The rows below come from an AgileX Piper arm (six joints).
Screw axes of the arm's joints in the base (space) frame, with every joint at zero. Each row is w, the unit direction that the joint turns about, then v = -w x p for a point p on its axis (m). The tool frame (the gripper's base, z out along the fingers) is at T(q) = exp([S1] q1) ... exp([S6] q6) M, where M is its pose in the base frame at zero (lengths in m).
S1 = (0, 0, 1, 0, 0, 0)
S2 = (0, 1, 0, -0.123, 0, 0)
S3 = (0, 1, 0, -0.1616, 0, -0.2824)
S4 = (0.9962, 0, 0.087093, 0, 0.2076, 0)
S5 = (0, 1, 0, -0.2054, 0, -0.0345)
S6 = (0.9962, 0, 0.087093, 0, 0.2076, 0)
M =
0.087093 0 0.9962 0.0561
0 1 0 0
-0.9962 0 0.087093 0.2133
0 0 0 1
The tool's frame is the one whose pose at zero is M.
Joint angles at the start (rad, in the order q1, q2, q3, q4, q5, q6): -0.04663, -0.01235, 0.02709, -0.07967, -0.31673, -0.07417
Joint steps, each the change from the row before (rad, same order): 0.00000, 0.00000, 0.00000, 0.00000, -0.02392, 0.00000; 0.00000, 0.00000, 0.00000, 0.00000, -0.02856, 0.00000; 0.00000, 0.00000, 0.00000, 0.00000, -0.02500, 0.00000; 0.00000, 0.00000, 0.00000, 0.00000, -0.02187, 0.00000; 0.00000, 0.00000, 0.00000, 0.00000, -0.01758, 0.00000; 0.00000, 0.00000, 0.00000, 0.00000, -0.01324, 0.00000; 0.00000, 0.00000, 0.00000, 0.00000, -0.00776, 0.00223; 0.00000, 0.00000, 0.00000, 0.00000, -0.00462, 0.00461; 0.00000, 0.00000, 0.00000, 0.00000, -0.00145, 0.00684; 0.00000, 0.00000, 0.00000, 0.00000, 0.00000, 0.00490
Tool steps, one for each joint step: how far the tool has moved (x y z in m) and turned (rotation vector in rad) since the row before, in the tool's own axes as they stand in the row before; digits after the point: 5 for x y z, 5 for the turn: -0.00217, -0.00016, -0.00003, 0.00177, -0.02385, 0.00000; -0.00259, -0.00019, -0.00004, 0.00212, -0.02848, 0.00000; -0.00227, -0.00017, -0.00003, 0.00185, -0.02493, 0.00000; -0.00198, -0.00015, -0.00002, 0.00162, -0.02181, 0.00000; -0.00159, -0.00012, -0.00001, 0.00130, -0.01753, 0.00000; -0.00120, -0.00009, -0.00001, 0.00098, -0.01320, 0.00000; -0.00070, -0.00005, 0.00000, 0.00057, -0.00774, 0.00223; -0.00042, -0.00003, 0.00000, 0.00032, -0.00461, 0.00461; -0.00013, -0.00001, 0.00000, 0.00009, -0.00145, 0.00684; 0.00000, 0.00000, 0.00000, 0.00000, 0.00000, 0.00490
